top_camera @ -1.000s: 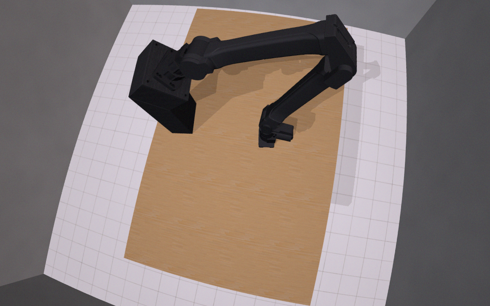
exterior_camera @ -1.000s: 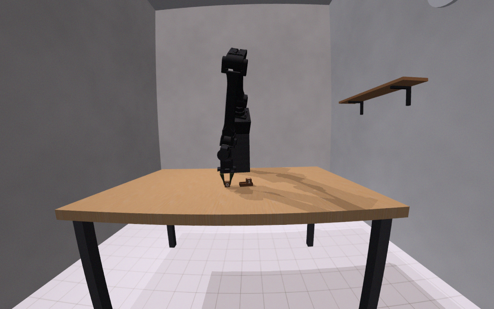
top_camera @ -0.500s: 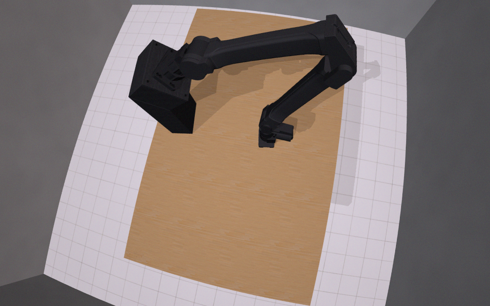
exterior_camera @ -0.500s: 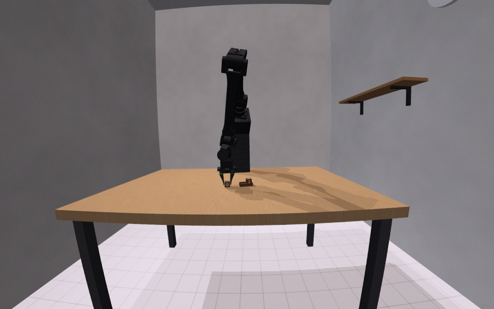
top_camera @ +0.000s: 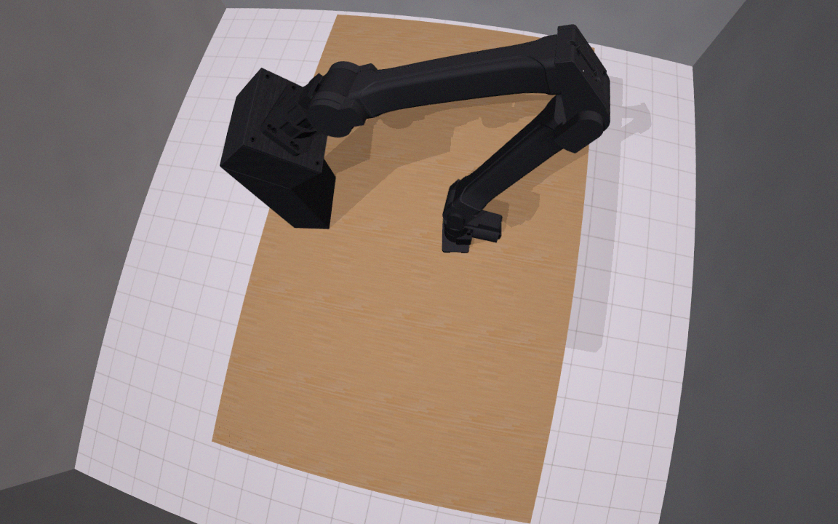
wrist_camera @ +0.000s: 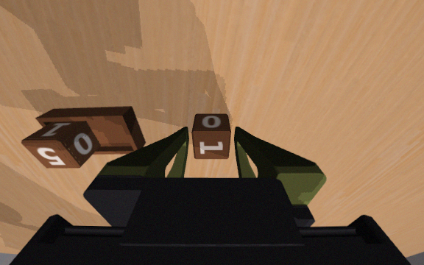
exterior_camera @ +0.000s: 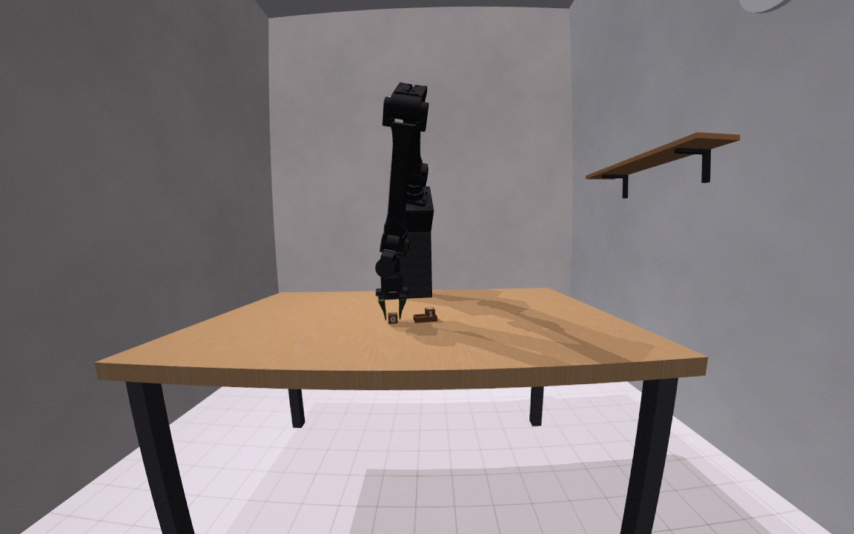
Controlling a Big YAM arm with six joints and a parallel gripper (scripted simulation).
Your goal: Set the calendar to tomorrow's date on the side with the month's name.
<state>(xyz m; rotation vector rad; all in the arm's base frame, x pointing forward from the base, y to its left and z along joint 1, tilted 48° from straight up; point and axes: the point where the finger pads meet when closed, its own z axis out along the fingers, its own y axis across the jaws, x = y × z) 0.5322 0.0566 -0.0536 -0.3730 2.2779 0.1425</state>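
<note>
My gripper is now right at the cube. The rest, counted from my hand: brown calendar tray 5 cm behind, 10 cm to the left, 1 cm below.
</note>
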